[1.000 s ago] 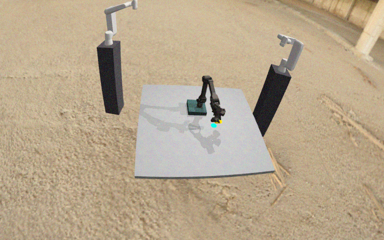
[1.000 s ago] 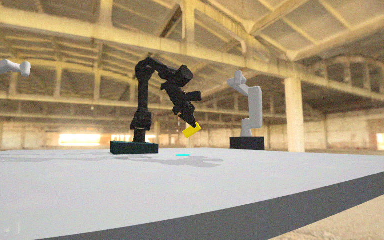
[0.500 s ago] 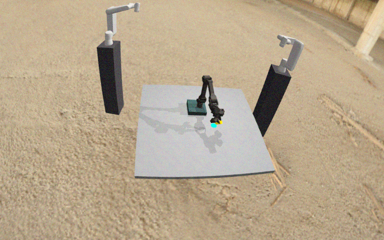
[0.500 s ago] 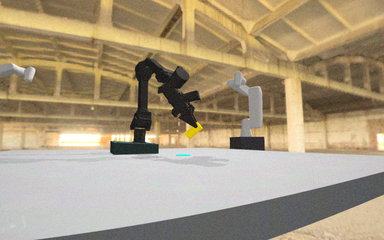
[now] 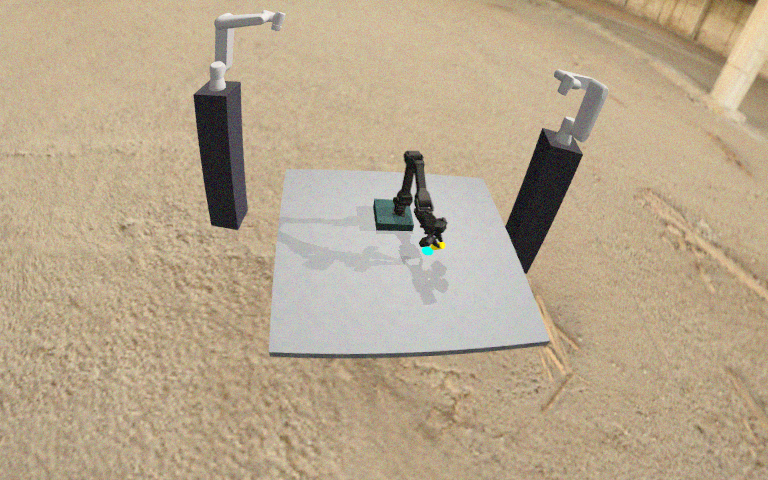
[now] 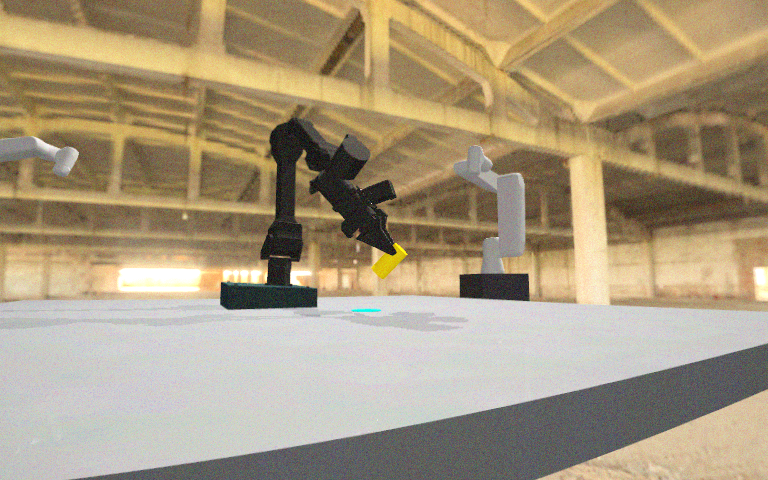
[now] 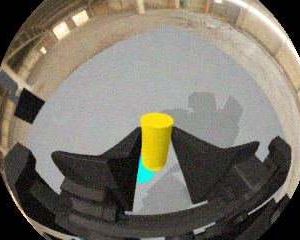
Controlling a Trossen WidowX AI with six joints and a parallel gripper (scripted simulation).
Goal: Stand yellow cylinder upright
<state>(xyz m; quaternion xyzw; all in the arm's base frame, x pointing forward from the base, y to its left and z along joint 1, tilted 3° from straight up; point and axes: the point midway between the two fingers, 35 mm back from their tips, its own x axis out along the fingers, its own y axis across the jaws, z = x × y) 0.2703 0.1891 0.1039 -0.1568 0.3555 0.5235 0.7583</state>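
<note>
Right now my gripper tip is 110 mm above the cyan circle, 60 mm past it and 40 mm to the left of it. From my gripper tip the other things lie so: yellow tall cylinder 10 mm to the right, 10 mm below, 10 mm behind.
</note>
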